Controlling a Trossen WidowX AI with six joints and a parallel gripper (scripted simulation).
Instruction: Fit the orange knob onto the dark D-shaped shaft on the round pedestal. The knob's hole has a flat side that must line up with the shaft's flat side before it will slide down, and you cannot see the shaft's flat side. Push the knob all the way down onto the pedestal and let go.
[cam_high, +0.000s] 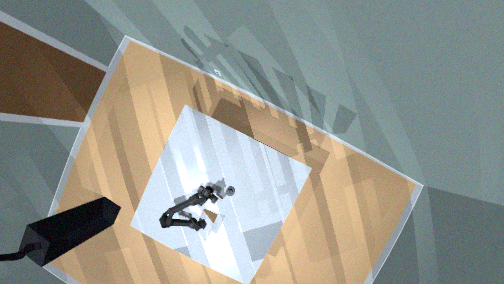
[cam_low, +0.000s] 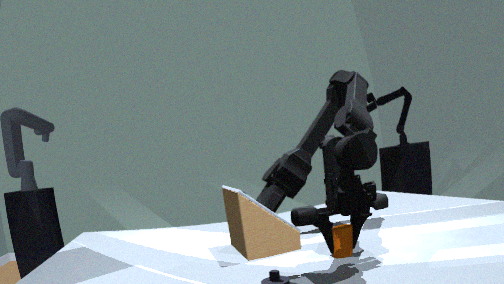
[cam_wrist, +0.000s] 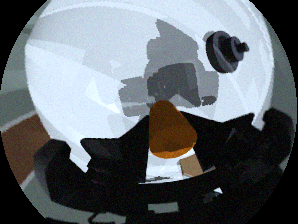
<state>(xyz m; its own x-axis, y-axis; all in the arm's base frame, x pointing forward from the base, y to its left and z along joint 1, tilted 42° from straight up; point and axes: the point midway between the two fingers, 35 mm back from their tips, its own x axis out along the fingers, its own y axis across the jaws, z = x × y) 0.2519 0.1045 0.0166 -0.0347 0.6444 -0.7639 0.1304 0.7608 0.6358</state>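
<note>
Right now the dark round pedestal is 16 cm to the right of my gripper tip and 8 cm ahead of it. The rest, counted from my gripper tip: orange knob (2 cm above).
</note>
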